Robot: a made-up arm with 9 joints.
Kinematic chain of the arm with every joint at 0, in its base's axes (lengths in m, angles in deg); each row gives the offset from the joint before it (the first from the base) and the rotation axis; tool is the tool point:
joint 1: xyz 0 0 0.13 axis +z
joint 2: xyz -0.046 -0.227 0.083 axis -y
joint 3: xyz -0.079 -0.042 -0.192 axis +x
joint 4: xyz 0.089 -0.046 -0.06 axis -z
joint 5: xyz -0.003 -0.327 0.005 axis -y
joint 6: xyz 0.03 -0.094 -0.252 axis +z
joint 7: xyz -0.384 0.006 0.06 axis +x
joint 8: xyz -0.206 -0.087 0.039 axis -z
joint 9: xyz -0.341 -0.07 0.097 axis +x
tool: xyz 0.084 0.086 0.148
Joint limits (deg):
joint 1: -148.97..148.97
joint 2: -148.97..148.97
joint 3: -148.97..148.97
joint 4: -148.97..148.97
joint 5: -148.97..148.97
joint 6: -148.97..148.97
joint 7: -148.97..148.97
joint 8: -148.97..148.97
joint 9: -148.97..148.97
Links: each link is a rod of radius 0.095 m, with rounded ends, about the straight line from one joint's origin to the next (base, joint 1, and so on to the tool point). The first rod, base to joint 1, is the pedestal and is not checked.
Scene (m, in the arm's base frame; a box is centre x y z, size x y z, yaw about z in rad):
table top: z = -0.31
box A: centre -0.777 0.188 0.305 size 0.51 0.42 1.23 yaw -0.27
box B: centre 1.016 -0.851 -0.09 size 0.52 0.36 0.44 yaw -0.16
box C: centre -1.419 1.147 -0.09 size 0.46 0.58 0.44 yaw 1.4
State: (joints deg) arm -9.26 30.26 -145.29 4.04 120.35 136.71 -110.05 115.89 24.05
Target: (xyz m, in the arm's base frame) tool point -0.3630 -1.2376 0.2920
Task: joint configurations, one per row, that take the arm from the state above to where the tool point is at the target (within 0.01 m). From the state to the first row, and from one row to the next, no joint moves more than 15 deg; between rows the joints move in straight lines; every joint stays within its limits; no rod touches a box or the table.
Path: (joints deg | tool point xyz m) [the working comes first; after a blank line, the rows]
Joints at the target: 30.03 60.39 -68.97 37.68 90.07 99.31 -92.52 95.44 35.52
Straight joint move there: touches box A.

1: -6.67 27.97 -139.04 4.23 106.08 125.39 -101.29 120.62 20.48 | 0.1053 0.6137 0.6945
2: -4.09 25.68 -132.79 4.42 91.80 114.06 -92.54 125.34 16.90 | -0.0457 0.3682 0.9094
3: -1.50 23.40 -126.53 4.61 77.53 102.74 -83.78 130.07 13.33 | -0.1965 0.0845 0.9883
4: 1.08 21.11 -120.28 4.80 63.25 91.42 -75.02 134.79 9.76 | -0.3221 -0.1703 0.9427
5: 3.67 18.82 -114.03 4.98 48.98 80.09 -66.27 139.52 6.19 | -0.4097 -0.3467 0.8172
6: 6.25 16.53 -107.78 5.17 34.70 68.77 -57.51 144.24 2.61 | -0.4562 -0.4271 0.6702
7: 8.84 14.25 -101.52 5.36 20.43 57.45 -48.75 148.97 -0.96 | -0.4629 -0.4279 0.5521
8: 13.08 23.48 -95.01 11.82 34.36 65.82 -57.51 138.26 6.34 | -0.4526 -0.7042 0.4909
9: 17.32 32.70 -88.50 18.29 48.28 74.19 -66.26 127.56 13.63 | -0.3705 -0.9300 0.4594
10: 21.55 41.93 -81.99 24.75 62.21 82.56 -75.01 116.85 20.93 | -0.2985 -1.0841 0.4566
11: 25.79 51.16 -75.48 31.22 76.14 90.94 -83.76 106.14 28.22 | -0.2986 -1.1813 0.4268
12: 30.03 60.39 -68.97 37.68 90.07 99.31 -92.52 95.44 35.52 | -0.3631 -1.2376 0.2920

